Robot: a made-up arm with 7 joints.
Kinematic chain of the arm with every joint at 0, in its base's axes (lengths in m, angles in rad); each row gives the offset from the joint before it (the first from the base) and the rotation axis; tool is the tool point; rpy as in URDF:
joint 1: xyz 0 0 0.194 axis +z
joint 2: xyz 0 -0.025 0.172 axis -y
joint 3: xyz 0 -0.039 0.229 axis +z
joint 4: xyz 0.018 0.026 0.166 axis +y
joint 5: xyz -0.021 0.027 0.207 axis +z
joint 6: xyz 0 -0.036 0.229 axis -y
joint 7: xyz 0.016 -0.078 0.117 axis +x
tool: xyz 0 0 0 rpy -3.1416 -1.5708 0
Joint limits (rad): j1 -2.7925..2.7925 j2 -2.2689..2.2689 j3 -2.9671..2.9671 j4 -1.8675..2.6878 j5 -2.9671..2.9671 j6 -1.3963..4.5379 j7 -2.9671..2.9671
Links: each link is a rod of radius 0.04 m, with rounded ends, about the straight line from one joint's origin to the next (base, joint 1, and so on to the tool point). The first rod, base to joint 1, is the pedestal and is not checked.
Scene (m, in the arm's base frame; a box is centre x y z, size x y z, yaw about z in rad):
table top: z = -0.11
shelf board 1: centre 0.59 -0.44 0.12 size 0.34 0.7 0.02 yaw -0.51
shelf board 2: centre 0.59 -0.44 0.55 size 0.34 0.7 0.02 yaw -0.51
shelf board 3: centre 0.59 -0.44 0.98 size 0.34 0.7 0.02 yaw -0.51
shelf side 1: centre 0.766 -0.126 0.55 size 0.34 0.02 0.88 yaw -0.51
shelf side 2: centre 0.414 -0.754 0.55 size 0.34 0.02 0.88 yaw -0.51
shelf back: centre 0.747 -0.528 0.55 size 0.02 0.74 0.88 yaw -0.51
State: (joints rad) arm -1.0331 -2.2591 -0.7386 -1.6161 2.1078 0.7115 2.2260
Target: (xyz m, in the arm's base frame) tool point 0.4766 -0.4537 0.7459
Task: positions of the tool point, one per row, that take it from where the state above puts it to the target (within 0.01 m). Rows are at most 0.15 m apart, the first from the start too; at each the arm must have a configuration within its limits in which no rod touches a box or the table.
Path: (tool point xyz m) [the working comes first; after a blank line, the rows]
Joints at the target: -1.0481 -1.6428 -0.4260 -1.3814 2.0519 0.6670 2.2260
Straight joint move there: touches shelf board 2.

1: 0.5494 -0.3512 0.3253
2: 0.5080 -0.3474 0.3304
3: 0.4644 -0.3272 0.3387
4: 0.4199 -0.2923 0.3438
5: 0.3750 -0.2470 0.3413
6: 0.3293 -0.1970 0.3294
7: 0.3385 -0.2656 0.4256
8: 0.3291 -0.3130 0.5319
9: 0.3027 -0.3359 0.6409
10: 0.2607 -0.3329 0.7459
11: 0.3679 -0.4096 0.7571
12: 0.4766 -0.4537 0.7459

